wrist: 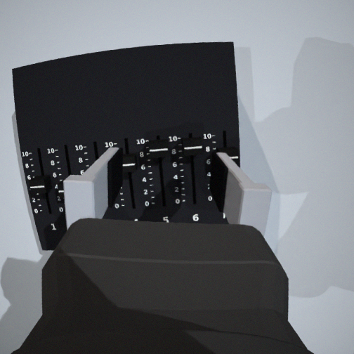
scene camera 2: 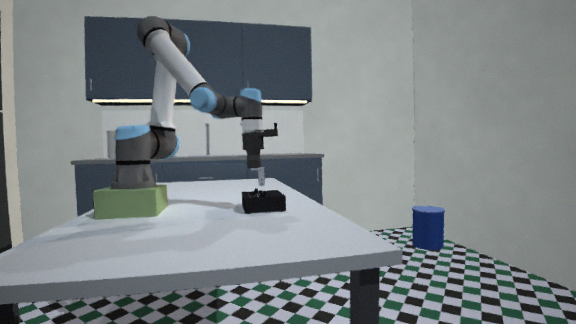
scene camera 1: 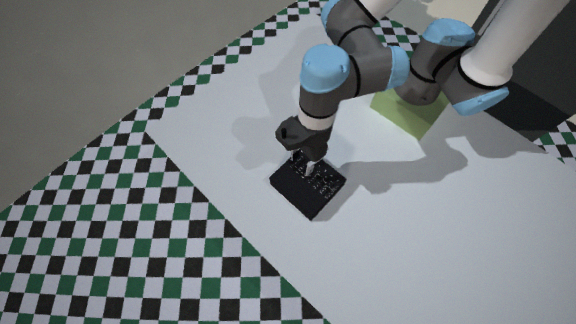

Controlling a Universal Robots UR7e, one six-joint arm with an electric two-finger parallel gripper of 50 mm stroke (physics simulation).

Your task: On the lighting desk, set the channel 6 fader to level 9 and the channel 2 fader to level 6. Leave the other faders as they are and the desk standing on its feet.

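Where they show: gripper, between the fingertips: (scene camera 2: 262, 185) (scene camera 1: 301, 165); arm's base, origin of its link: (scene camera 2: 133, 187) (scene camera 1: 415, 87).
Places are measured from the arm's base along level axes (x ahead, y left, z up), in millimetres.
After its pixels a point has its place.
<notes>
The black lighting desk (scene camera 1: 296, 189) @(x 512, y -68, z -37 mm) (scene camera 2: 266, 203) @(x 467, y -146, z -60 mm) (wrist: 130, 90) stands flat on the white table. My gripper (scene camera 1: 302, 162) @(x 461, y -94, z -1 mm) (scene camera 2: 261, 183) @(x 461, y -94, z -1 mm) (wrist: 166, 168) is open and empty, a little above the desk; its fingers span channels 4 to 6 in the wrist view. The channel 6 fader cap (wrist: 193, 147) is between marks 8 and 10. The channel 2 fader (wrist: 61, 191) shows partly beside the left finger, near mark 4. The channel 5 cap (wrist: 159, 150) is near 9, the channel 4 cap (wrist: 128, 164) lower. The channel 1 cap (wrist: 37, 186) is below mid-scale. Channel 3's cap is hidden; channel 7's (wrist: 230, 157) is partly hidden.
The arm's base stands on a green block (scene camera 1: 407, 116) @(x 97, y 37, z -29 mm) (scene camera 2: 130, 202) @(x 9, y -88, z -40 mm) on the white table (scene camera 1: 450, 240) @(x 326, y 344, z -92 mm) (scene camera 2: 200, 250) @(x 258, y -487, z -93 mm). The table's edge runs beyond the desk, with checkered floor below. A blue cylinder (scene camera 2: 428, 229) stands on the floor, away from the table.
</notes>
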